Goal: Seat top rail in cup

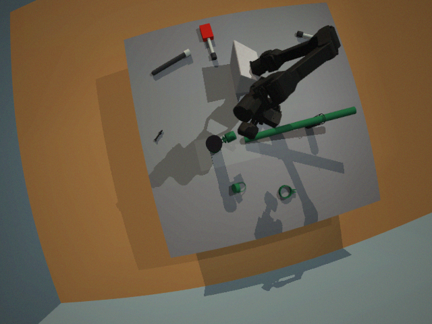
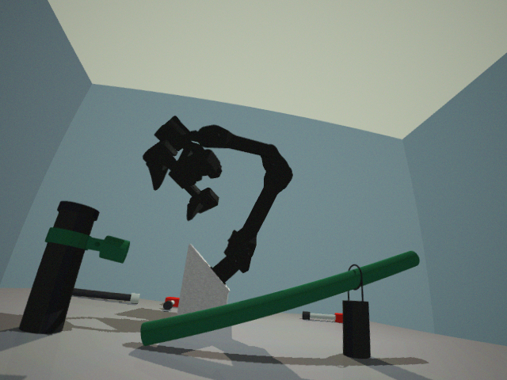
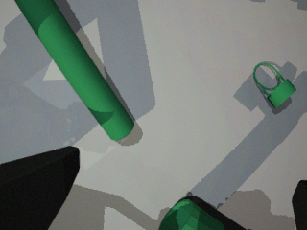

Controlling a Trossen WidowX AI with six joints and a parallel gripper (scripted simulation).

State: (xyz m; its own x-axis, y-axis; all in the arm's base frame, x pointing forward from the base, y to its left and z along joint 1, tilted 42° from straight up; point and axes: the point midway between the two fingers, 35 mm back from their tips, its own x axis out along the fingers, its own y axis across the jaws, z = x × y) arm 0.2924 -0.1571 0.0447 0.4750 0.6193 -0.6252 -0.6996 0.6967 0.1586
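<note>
Now: the green rail-end cup 100 mm to the right of my gripper tip and 90 mm below it. Round my gripper tip: black bolt: 450 mm to the right, 230 mm below, 90 mm behind; then short black post: 360 mm to the left, 130 mm below, 20 mm behind.
</note>
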